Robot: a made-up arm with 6 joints.
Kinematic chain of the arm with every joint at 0, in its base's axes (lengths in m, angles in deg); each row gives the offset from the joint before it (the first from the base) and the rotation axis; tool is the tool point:
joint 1: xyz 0 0 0.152 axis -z
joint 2: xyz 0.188 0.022 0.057 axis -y
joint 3: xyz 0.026 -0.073 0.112 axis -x
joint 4: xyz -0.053 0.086 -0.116 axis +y
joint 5: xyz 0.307 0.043 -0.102 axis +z
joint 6: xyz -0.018 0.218 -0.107 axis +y
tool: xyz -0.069 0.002 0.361
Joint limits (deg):
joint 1: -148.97..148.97
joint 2: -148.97..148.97
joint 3: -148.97..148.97
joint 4: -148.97..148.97
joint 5: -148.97..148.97
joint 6: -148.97..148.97
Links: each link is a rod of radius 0.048 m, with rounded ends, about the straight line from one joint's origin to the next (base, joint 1, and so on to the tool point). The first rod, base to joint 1, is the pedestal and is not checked.
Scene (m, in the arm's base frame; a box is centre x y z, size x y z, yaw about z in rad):
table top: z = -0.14
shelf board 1: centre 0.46 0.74 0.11 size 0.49 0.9 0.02 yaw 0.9
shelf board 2: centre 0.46 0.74 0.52 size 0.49 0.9 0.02 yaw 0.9
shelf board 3: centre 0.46 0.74 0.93 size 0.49 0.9 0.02 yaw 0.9
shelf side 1: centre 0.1 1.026 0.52 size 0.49 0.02 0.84 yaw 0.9
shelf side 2: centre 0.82 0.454 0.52 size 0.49 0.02 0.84 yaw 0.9
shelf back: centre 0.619 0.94 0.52 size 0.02 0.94 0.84 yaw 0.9
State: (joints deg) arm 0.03 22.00 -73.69 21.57 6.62 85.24
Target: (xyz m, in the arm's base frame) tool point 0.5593 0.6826 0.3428
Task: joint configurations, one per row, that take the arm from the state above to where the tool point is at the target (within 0.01 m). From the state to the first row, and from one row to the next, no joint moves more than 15 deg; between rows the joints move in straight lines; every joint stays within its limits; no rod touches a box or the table.
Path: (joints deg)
1: 2.32 24.52 -69.49 21.76 12.81 74.13
2: 4.62 27.04 -65.29 21.94 19.00 63.02
3: 6.91 29.56 -61.09 22.13 25.20 51.91
4: 0.04 24.67 -46.75 30.40 33.38 39.87
5: -6.83 19.79 -32.40 38.68 41.57 27.82
6: -13.70 14.91 -18.06 46.96 49.76 15.77
7: -12.04 14.28 -24.30 44.76 41.33 28.49
8: -10.38 13.65 -30.53 42.56 32.90 41.22
9: -8.72 13.02 -36.77 40.36 24.47 53.94
10: -7.06 12.40 -43.01 38.16 16.05 66.66
11: -5.40 11.77 -49.25 35.96 7.62 79.39
12: -3.73 11.14 -55.49 33.76 -0.81 92.11

